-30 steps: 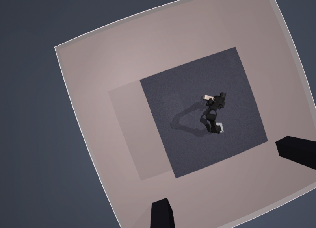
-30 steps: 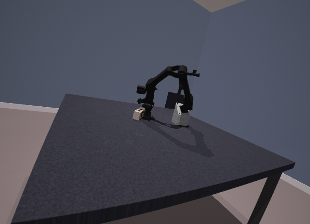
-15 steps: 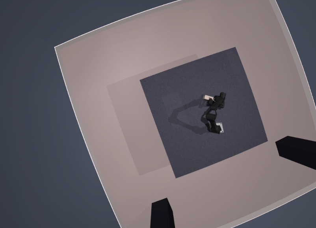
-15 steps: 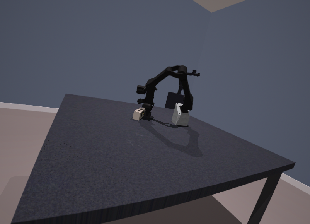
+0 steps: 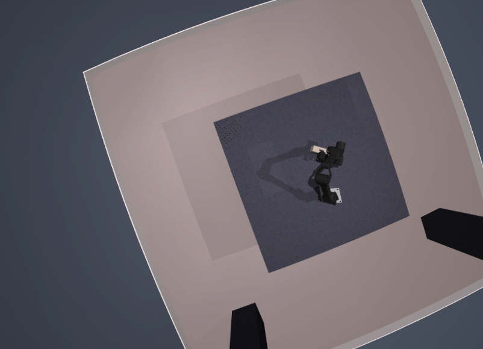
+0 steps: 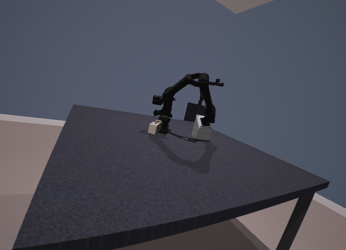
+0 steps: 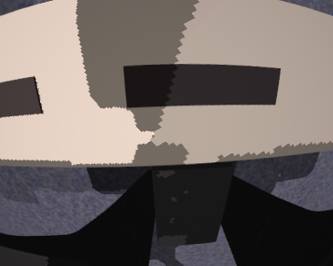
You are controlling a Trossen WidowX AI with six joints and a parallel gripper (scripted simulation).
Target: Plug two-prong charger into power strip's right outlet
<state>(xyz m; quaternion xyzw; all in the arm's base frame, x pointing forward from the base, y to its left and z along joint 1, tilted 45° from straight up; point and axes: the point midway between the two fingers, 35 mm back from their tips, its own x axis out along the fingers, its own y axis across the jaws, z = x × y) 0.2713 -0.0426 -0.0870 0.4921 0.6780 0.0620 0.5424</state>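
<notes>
Right now the black two-prong charger is 10 mm ahead of my gripper tip, 10 mm to the right of it and 10 mm above it.
</notes>
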